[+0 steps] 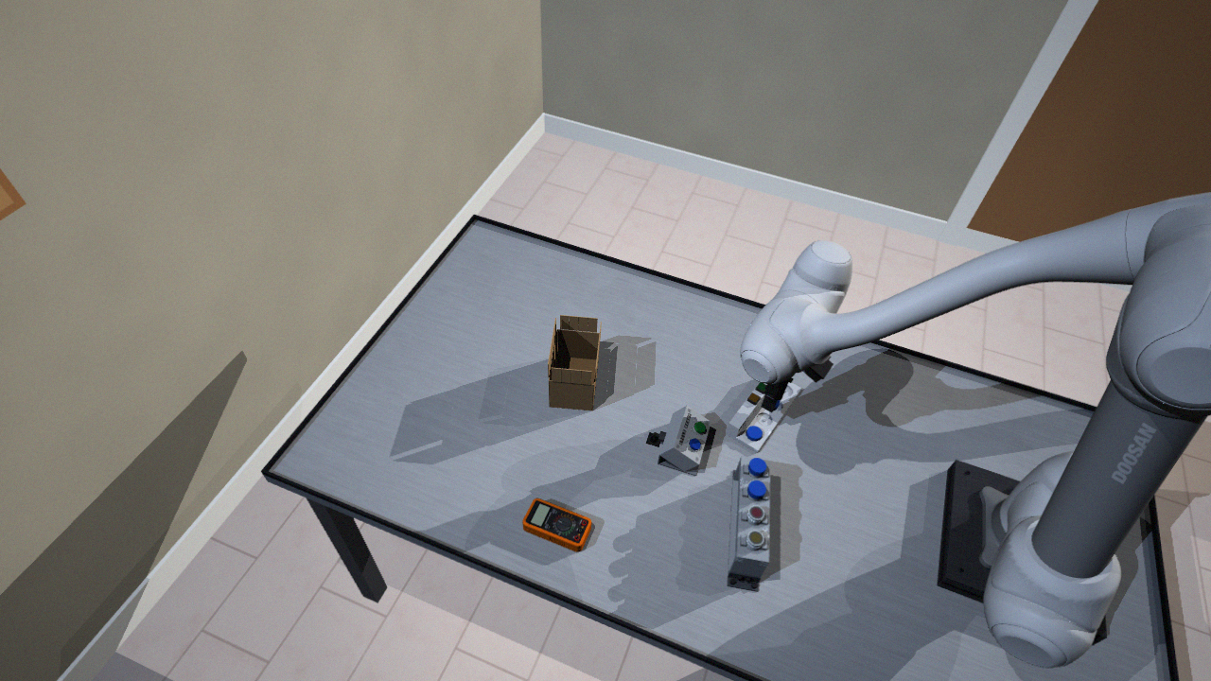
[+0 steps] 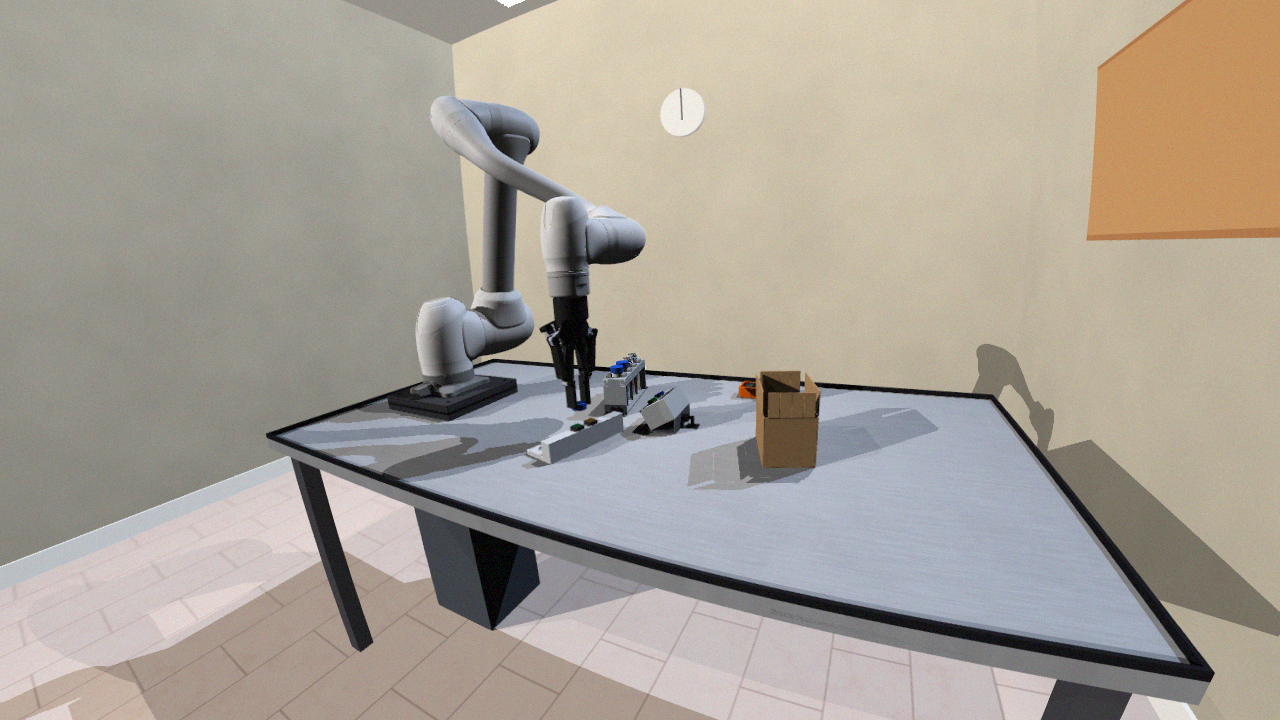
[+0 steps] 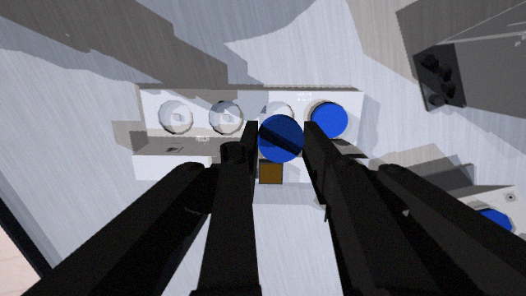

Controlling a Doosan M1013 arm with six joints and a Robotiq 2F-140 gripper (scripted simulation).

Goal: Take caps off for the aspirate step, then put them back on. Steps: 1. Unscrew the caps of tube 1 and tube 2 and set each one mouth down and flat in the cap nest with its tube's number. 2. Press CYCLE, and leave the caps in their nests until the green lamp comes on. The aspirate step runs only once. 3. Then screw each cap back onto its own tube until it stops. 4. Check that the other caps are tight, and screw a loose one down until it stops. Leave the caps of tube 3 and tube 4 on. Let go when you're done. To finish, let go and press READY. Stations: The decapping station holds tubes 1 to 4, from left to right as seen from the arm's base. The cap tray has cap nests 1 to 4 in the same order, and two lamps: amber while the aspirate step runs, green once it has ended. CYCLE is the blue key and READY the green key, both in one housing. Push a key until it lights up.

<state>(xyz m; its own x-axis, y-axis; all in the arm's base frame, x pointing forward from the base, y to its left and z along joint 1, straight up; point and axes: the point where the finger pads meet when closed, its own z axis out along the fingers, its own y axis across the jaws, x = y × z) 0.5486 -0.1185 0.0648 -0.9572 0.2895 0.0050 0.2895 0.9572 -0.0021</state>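
The blue key lies 13 cm ahead of my hand, 16 cm to the left of it and 4 cm below it. Round my hand: orange multimeter (35 cm ahead, 41 cm to the left, 9 cm below); key housing (15 cm ahead, 14 cm to the left, 6 cm below); green key (13 cm ahead, 11 cm to the left, 4 cm below).
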